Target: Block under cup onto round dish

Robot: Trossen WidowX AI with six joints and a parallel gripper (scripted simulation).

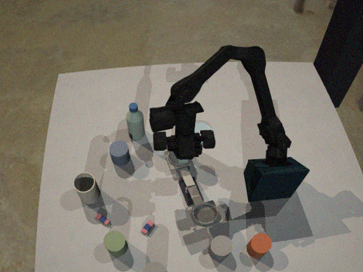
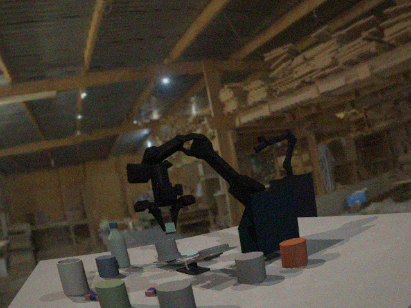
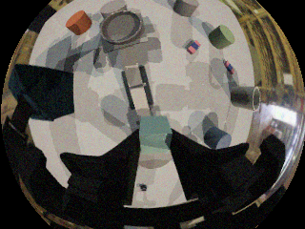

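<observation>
Right now my gripper tip is 180 mm to the left of the pale blue round dish, 130 mm above it and 100 mm past it. Also, from my gripper tip: bottle 200 mm to the right, 150 mm ahead, 20 mm below; pale green block 10 mm above; small balance 110 mm below, 60 mm to the left, 20 mm behind.
</observation>
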